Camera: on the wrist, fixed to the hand. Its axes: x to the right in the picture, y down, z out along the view.
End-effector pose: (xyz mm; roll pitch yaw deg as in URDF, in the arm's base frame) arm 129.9 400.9 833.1 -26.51 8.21 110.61
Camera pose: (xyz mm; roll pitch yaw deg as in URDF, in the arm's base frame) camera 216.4 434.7 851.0 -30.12 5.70 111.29
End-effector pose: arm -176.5 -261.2 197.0 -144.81 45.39 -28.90
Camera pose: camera -102.8 -233.6 249.5 -146.49 47.14 -26.11
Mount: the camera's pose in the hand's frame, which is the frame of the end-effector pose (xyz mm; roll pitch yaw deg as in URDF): -1.4 -91.1 -25.5 -3.68 -2.55 -0.52
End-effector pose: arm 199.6 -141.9 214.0 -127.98 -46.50 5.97
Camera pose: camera 131.8 -112.8 273.2 -134.05 -45.29 9.28
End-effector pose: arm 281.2 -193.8 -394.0 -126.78 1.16 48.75
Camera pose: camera 255.8 -171.0 -305.8 -130.40 2.27 51.11
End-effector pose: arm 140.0 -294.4 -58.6 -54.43 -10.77 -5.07
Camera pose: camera 121.1 -366.7 -0.6 -58.49 -12.67 -3.25
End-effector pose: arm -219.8 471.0 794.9 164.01 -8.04 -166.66
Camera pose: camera -196.7 379.3 794.1 160.34 -5.45 -166.86
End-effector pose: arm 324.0 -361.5 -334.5 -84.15 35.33 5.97
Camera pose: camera 377.1 -390.8 -261.9 -86.12 34.52 8.98
